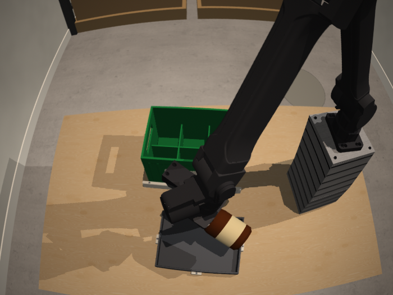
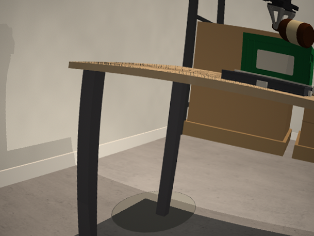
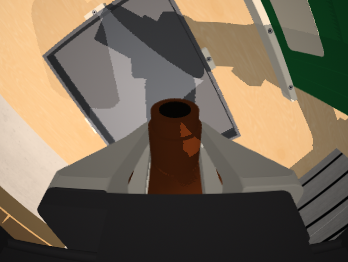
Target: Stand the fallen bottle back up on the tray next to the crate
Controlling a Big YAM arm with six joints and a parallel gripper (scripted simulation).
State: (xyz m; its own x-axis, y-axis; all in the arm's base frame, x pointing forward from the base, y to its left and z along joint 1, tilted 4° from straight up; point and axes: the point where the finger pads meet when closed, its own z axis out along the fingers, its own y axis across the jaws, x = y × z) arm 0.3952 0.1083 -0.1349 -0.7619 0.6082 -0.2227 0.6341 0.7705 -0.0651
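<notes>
My gripper is now 40 mm past the brown bottle, 30 mm to the right of it and 10 mm above it. The rest, counted from my hand: dark tray (10 mm ahead, 40 mm to the left, 180 mm below); green crate (10 mm ahead, 240 mm to the right, 110 mm below).
</notes>
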